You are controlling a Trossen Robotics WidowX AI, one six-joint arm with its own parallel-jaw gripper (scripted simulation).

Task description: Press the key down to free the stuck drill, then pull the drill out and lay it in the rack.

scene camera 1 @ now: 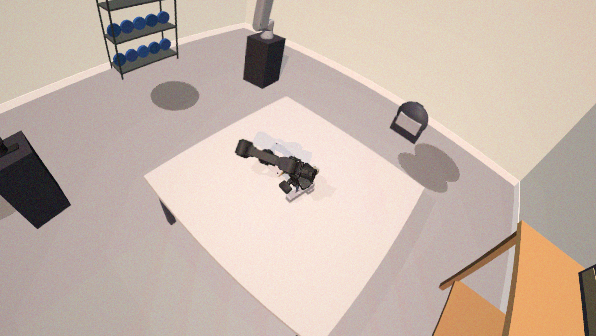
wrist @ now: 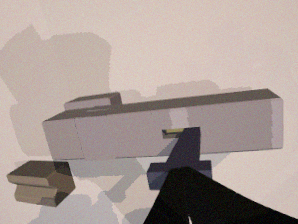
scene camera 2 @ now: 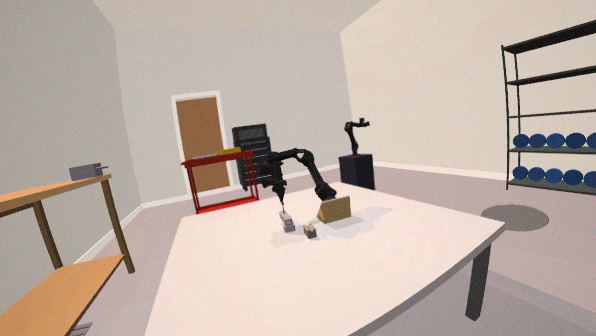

In view: the gripper (wrist: 179, 176), a dark blue key (wrist: 186, 152), a grey block (wrist: 98, 127) and a brown rack (wrist: 47, 183).
